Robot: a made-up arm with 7 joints.
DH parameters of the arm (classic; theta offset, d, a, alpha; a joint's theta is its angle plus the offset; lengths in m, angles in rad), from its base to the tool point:
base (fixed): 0 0.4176 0.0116 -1.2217
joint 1: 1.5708 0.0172 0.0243 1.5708
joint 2: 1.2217 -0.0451 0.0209 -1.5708
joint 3: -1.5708 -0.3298 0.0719 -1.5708
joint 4: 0 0.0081 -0.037 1.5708
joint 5: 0 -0.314 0.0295 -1.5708
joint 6: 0 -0.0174 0.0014 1.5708
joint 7: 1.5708 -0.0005 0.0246 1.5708
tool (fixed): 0 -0.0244 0 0
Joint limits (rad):
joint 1: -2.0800..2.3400
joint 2: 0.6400..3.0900
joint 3: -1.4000..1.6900
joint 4: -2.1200..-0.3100
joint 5: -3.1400..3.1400
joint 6: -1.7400..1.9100
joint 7: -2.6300..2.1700
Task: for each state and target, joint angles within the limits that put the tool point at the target. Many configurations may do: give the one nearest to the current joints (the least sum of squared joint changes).
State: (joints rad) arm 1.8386 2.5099 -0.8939 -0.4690 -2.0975 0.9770 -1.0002
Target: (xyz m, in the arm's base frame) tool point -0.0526 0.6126 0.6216
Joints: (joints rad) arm 1.9182 2.2587 -1.1522 -0.7788 -2.0484 0.9674 -0.9018
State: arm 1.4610 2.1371 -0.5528 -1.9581 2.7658 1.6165 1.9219
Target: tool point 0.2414 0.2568 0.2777
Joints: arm 1.0225 2.3759 -0.1927 -2.1200 2.5901 1.5800 1.8698
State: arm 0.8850 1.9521 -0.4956 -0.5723 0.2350 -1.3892 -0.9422
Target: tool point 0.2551 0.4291 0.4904
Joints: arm 0.4708 2.5714 -0.7056 -1.4695 0.1426 -1.3705 -1.2139
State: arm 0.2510 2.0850 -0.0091 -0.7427 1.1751 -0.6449 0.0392
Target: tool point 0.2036 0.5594 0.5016
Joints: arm 0.3598 2.3185 -0.7888 -1.1794 1.1590 -0.4578 0.0682
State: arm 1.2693 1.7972 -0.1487 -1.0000 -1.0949 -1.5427 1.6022
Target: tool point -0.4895 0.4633 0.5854
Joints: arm 1.7515 1.2418 -0.3638 -0.4362 -1.2070 -1.5486 1.4688
